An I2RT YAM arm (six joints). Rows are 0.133 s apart.
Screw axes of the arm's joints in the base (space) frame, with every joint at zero. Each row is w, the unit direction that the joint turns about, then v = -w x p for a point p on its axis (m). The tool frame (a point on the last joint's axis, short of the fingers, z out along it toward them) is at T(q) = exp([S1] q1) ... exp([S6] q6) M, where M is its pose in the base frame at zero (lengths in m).
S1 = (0, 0, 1, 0.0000, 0.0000, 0.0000)
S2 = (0, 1, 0, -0.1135, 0.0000, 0.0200)
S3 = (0, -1, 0, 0.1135, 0.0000, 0.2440)
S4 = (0, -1, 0, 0.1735, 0.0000, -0.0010)
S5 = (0, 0, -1, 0.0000, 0.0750, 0.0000)
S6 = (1, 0, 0, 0.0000, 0.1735, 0.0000)
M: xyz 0.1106 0.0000 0.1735 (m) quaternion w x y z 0.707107 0 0.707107 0
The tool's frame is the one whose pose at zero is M.
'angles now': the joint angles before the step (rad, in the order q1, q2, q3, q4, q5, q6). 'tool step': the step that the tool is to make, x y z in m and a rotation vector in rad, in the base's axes. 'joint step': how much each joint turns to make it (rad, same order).
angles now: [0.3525 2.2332 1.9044 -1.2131 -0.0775 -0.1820]
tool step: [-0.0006 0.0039 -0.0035 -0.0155 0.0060 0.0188]
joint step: [0.0098 0.0109 0.0043 -0.0051 0.0122 -0.0093]
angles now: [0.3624 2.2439 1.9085 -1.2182 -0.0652 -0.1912]
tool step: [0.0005 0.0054 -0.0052 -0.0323 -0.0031 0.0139]
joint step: [0.0136 0.0177 0.0089 -0.0001 0.0312 -0.0007]
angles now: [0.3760 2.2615 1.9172 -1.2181 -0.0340 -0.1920]
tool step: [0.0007 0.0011 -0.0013 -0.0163 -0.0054 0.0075]
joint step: [0.0031 0.0060 0.0048 0.0000 0.0171 -0.0045]
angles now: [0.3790 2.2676 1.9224 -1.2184 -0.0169 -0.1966]
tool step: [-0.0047 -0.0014 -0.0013 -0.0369 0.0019 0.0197]
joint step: [0.0037 -0.0137 -0.0280 -0.0011 0.0336 -0.0159]
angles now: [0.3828 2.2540 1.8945 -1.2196 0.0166 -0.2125]
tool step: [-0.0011 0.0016 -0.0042 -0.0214 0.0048 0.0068]
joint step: [0.0058 0.0066 -0.0060 0.0001 0.0180 -0.0007]
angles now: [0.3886 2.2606 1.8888 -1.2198 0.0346 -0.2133]
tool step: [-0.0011 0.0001 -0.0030 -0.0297 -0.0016 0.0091]
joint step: [0.0035 0.0021 -0.0087 0.0013 0.0282 -0.0049]
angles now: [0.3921 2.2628 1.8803 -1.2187 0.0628 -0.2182]
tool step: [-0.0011 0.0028 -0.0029 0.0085 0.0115 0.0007]
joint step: [0.0059 0.0058 -0.0020 0.0001 -0.0124 0.0048]
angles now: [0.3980 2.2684 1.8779 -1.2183 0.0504 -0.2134]
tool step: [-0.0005 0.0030 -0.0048 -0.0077 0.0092 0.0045]
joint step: [0.0071 0.0120 0.0007 -0.0003 0.0034 0.0027]
